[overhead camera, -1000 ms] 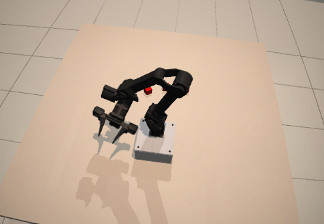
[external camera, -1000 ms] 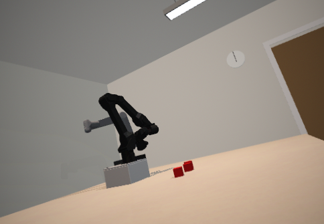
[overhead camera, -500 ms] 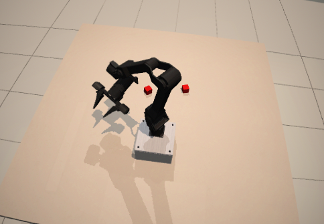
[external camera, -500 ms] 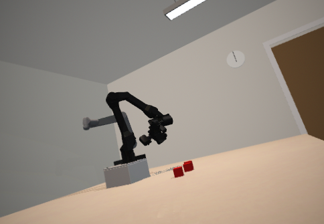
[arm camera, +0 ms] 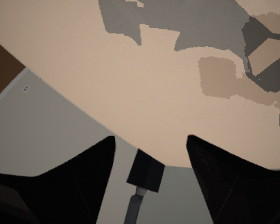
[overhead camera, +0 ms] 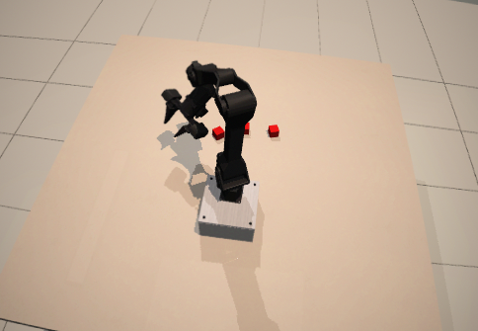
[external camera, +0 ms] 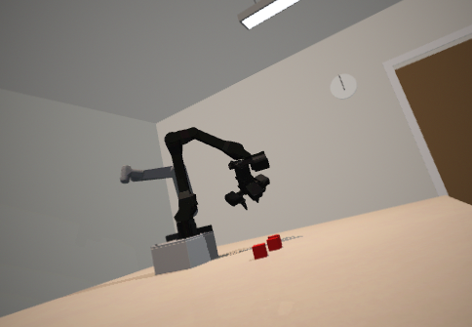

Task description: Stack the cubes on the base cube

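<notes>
My gripper tip is now 14 cm to the left of the red base cube, 14 cm above it and 13 cm short of it.
</notes>
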